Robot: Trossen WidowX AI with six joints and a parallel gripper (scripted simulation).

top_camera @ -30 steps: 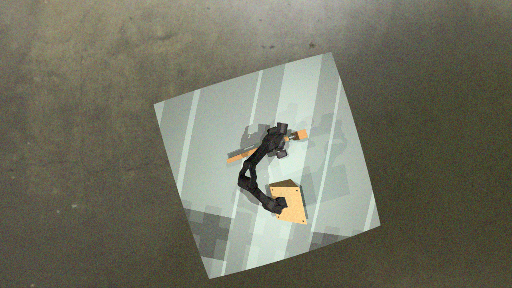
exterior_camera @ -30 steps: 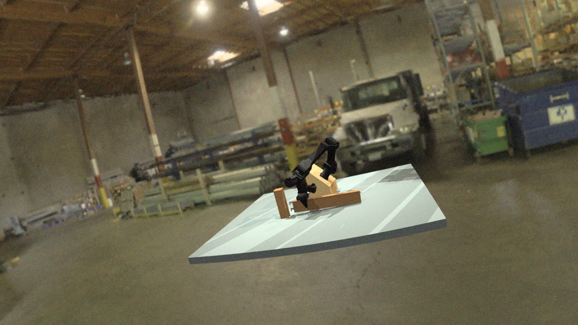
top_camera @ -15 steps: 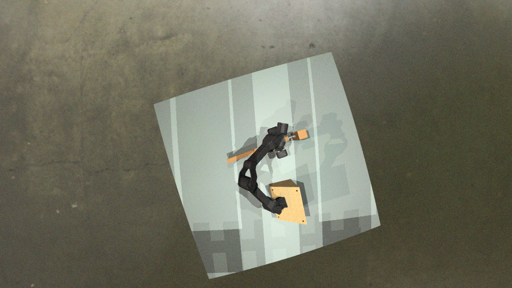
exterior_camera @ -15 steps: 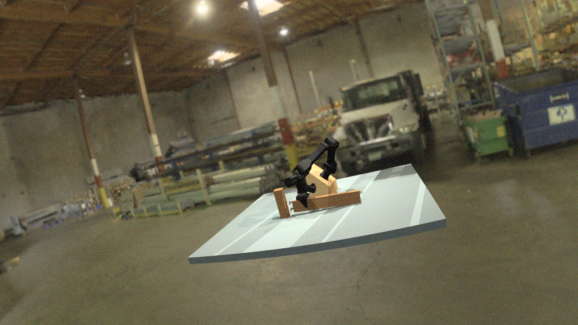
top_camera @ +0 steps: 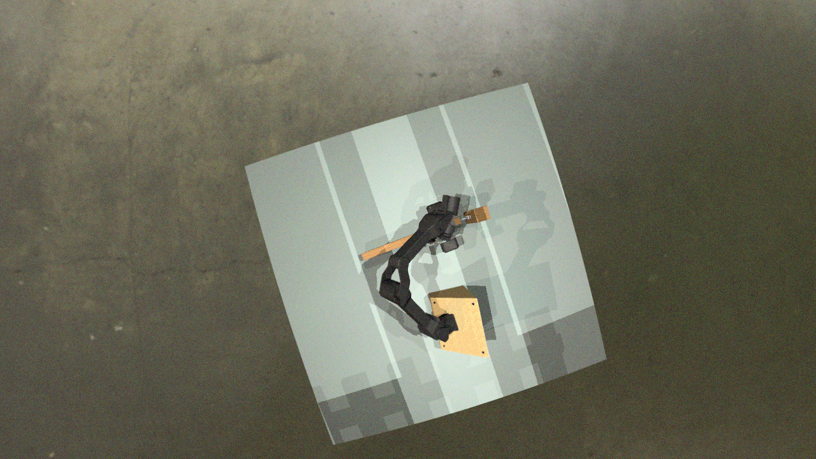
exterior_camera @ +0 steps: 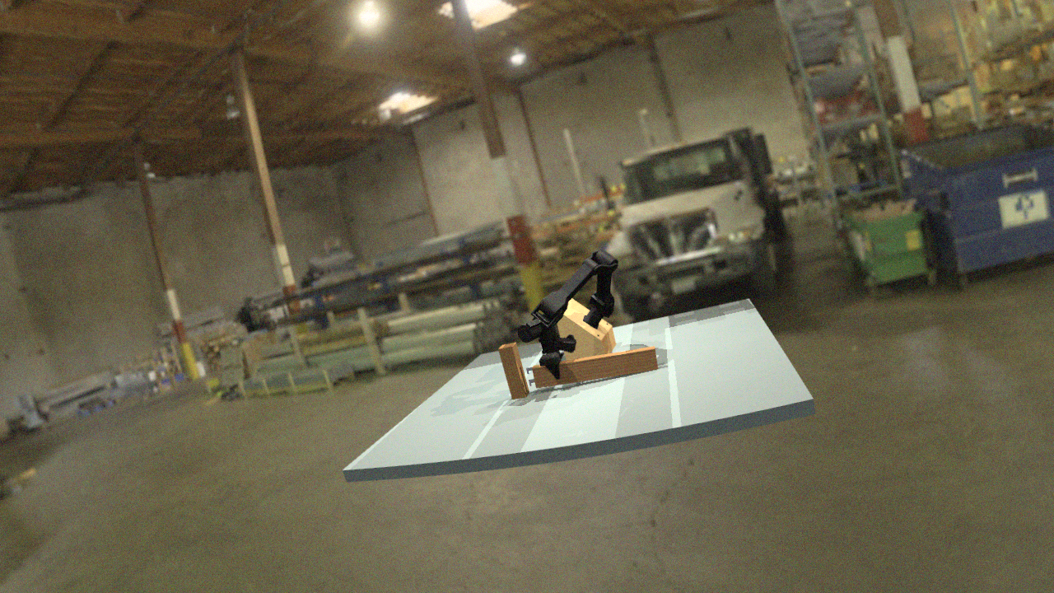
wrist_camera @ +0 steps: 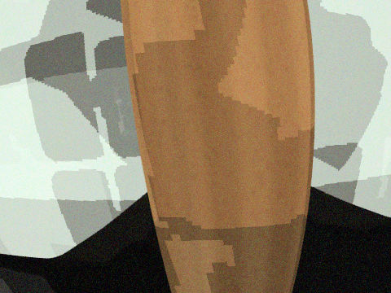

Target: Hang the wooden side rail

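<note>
Right now my gripper tip is 14 cm to the left of the headboard post and 4 cm below it.
</note>
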